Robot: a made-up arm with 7 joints.
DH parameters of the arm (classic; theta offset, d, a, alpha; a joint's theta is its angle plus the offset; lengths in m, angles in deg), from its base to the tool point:
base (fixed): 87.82 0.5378 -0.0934 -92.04
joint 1: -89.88 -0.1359 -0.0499 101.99
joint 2: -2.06 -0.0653 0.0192 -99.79
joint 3: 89.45 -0.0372 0.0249 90
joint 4: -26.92 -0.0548 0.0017 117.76
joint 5: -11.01 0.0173 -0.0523 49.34
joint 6: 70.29 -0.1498 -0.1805 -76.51
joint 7: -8.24 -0.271 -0.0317 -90
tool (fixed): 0 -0.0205 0 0
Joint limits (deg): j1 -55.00..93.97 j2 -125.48..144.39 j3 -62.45..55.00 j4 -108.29..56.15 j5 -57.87..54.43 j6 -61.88..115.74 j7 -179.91..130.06
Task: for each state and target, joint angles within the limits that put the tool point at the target. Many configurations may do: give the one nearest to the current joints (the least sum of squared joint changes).
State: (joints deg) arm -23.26 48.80 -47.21 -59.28 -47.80 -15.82 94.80
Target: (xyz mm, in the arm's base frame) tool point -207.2 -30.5 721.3
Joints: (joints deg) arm -43.89 73.05 -53.67 -63.88 -43.37 -20.91 81.53
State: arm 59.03 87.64 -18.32 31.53 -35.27 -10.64 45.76
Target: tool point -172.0 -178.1 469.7
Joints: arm 46.48 36.63 -5.26 25.22 -51.82 -34.08 54.04
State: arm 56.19 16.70 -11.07 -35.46 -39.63 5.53 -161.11
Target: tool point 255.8 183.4 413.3
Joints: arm 81.35 24.65 -25.84 -47.20 9.38 33.01 -174.81
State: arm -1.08 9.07 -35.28 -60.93 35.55 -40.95 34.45
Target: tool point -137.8 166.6 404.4
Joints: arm 35.26 15.14 -22.07 -25.22 22.68 -41.67 47.79
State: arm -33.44 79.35 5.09 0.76 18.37 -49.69 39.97
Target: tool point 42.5 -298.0 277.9
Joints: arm 5.94 78.06 0.28 41.59 10.93 -61.88 34.98
